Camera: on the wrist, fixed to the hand. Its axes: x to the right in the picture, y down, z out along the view.
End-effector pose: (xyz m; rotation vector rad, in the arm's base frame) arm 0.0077 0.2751 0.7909 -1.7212 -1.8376 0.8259
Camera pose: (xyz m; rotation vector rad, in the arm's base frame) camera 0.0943 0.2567 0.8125 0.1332 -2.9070 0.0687
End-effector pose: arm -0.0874 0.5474 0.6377 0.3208 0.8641 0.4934
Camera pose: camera -0.1736 0.5760 0.6300 -0.6469 0.3549 -0.8016
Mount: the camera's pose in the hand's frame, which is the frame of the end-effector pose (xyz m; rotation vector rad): -0.0270 0.0448 -0.0746 -0.4513 -0.4334 -1.5409
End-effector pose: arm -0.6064 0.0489 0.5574 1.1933 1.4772 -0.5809
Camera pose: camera -0.6015 0.1197 0.6145 -0.6118 1.7745 -1.2803
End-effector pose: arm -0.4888 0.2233 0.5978 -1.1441 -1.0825 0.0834
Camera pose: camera -0.4288 0.1779 0.5465 -0.3907 -2.1823 -1.2079
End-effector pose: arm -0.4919 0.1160 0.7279 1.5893 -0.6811 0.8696
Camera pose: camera -0.5562 0.1800 0.7364 1.3544 0.1868 -0.7250
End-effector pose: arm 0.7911 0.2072 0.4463 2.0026 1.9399 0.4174
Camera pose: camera 0.7992 0.1810 0.5332 0.0081 2.1411 -0.0250
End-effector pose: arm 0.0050 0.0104 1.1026 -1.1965 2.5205 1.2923
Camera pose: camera 0.0143 -0.0110 1.1907 -1.9031 0.4957 1.2692
